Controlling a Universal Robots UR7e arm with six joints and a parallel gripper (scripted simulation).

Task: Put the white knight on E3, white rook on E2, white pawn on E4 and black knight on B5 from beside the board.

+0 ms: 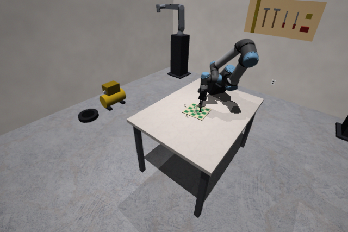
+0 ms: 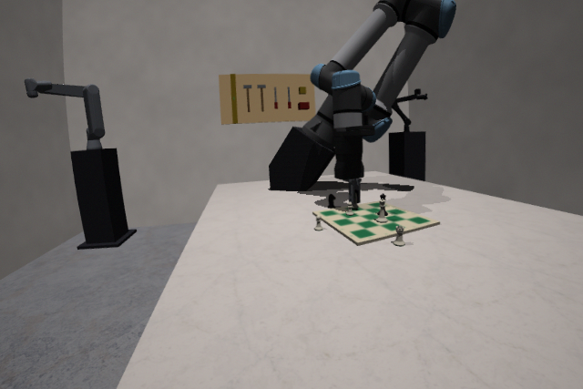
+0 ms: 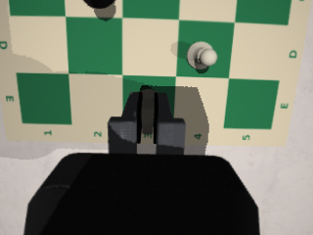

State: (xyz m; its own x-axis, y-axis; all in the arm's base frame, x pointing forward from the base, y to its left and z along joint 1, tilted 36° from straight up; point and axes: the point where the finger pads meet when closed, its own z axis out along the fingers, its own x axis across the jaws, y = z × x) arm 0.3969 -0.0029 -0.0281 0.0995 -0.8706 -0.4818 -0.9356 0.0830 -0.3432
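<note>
My gripper is now 8 cm short of the cream chessboard, 1 cm to the right of it and 4 cm above it.
</note>
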